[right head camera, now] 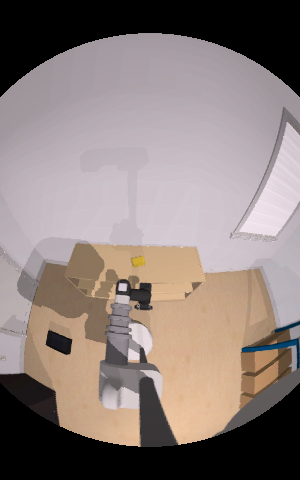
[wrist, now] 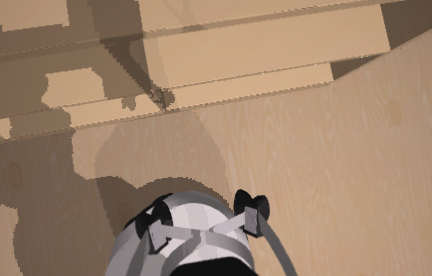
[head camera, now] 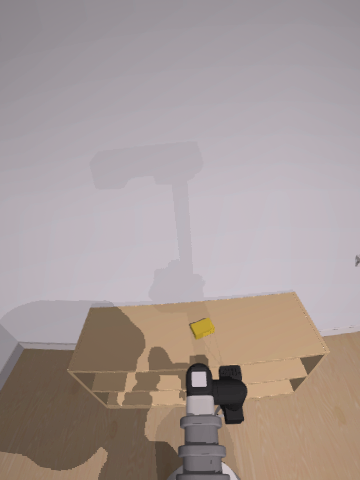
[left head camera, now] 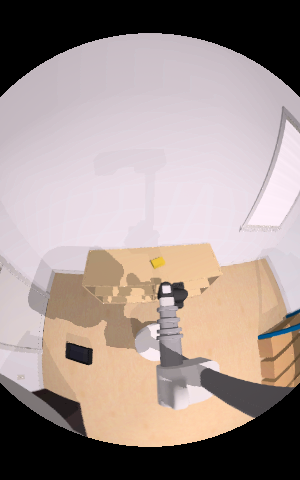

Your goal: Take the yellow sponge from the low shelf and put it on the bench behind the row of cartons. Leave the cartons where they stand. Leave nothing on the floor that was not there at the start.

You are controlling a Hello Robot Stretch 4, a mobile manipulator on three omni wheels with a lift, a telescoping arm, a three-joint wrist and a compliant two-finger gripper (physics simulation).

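Observation:
The yellow sponge lies on the top board of the low wooden shelf. My gripper points down at the shelf's front side, apart from the sponge. In the wrist view its two fingers stand apart with nothing between them, above my white base. The wrist hides the fingertips in the head view. Brown cartons stand in a row at the right edge, by the blue frame of the bench. The bench top does not show clearly.
A black open bin is on the floor left of my base. A dark cabinet stands at the lower left. The wall rises directly behind the shelf. A window is in the wall at the right.

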